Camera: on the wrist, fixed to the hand. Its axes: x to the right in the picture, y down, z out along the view.
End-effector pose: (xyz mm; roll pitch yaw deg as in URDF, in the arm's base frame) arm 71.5 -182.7 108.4 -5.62 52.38 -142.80
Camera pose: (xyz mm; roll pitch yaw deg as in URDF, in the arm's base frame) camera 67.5 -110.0 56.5 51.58 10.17 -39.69
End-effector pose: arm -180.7 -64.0 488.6 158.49 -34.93 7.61
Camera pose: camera -203.1 9.3 534.8 -142.41 -26.21 -102.20
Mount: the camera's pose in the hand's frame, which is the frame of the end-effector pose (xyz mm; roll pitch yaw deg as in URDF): 16.2 -53.8 -69.6 -1.98 10.92 89.79
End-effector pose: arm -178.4 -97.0 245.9 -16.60 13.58 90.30
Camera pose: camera -107.0 -92.9 192.2 13.20 26.74 -172.95
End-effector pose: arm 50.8 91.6 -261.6 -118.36 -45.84 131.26
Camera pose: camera 108.2 80.3 -194.0 -123.46 32.46 82.64
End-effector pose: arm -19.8 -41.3 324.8 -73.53 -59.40 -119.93
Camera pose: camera -81.3 16.2 355.0 -88.67 30.24 -113.50
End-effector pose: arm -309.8 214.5 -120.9 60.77 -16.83 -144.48
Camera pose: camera -321.5 163.8 -193.7 -26.87 -47.11 -35.81
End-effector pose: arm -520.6 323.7 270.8 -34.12 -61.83 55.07
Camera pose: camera -433.8 301.9 272.1 -71.24 19.32 103.56
